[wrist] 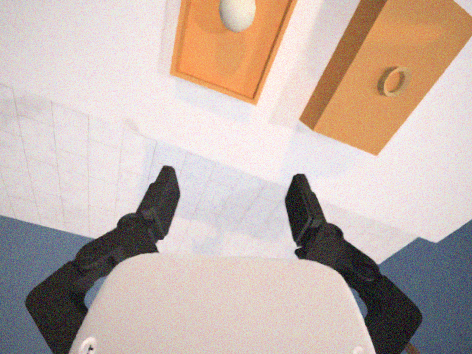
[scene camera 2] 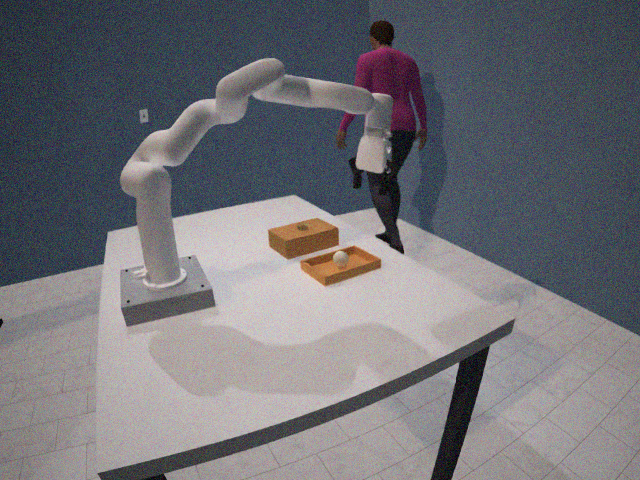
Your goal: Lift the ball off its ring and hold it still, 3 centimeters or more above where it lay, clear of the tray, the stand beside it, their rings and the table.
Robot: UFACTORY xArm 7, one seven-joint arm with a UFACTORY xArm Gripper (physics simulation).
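Places are measured from the arm's base along level axes (x right, y ahead, z up), in millimetres.
Pixels of known places: gripper, fingertip midpoint: [wrist: 233, 183] [scene camera 2: 369, 191]; arm's base, origin of the base link: [scene camera 2: 165, 280].
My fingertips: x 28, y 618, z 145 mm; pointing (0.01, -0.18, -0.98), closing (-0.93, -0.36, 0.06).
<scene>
For each thing: its top centre in the pictures, then the offset to it from my fingertips. "pt": a spot on its surface instead. Level surfaces: height alone.
- off-white ball, middle of its top: [wrist: 238, 4] [scene camera 2: 340, 251] dx +45, dy -126, dz -146 mm
- shallow orange tray, middle of its top: [wrist: 237, 10] [scene camera 2: 340, 259] dx +45, dy -126, dz -172 mm
- small ring, surface spot: [wrist: 384, 84] pt dx -156, dy -135, dz -128 mm
- white table, its level: dz -200 mm
The off-white ball [scene camera 2: 340, 258] [wrist: 238, 12] sits inside the shallow orange tray [scene camera 2: 354, 274] [wrist: 214, 90]; the wrist view cuts off the top of the ball and part of the tray. The ring under the ball is hidden. The orange block-shaped stand [scene camera 2: 305, 243] [wrist: 350, 112] is beside the tray, with a small ring [wrist: 384, 84] on its top. My gripper [scene camera 2: 371, 187] [wrist: 233, 183] is open and empty, high above the table and beyond the tray from the arm's base. In scene camera 2, one finger is hard to see against dark trousers.
The white table [scene camera 2: 248, 304] [wrist: 100, 45] carries the arm's grey base [scene camera 2: 170, 304] at its left. A person in a magenta top [scene camera 2: 390, 77] stands behind the gripper in scene camera 2, past the table's far edge. The arm's shadow falls across the table's near part.
</scene>
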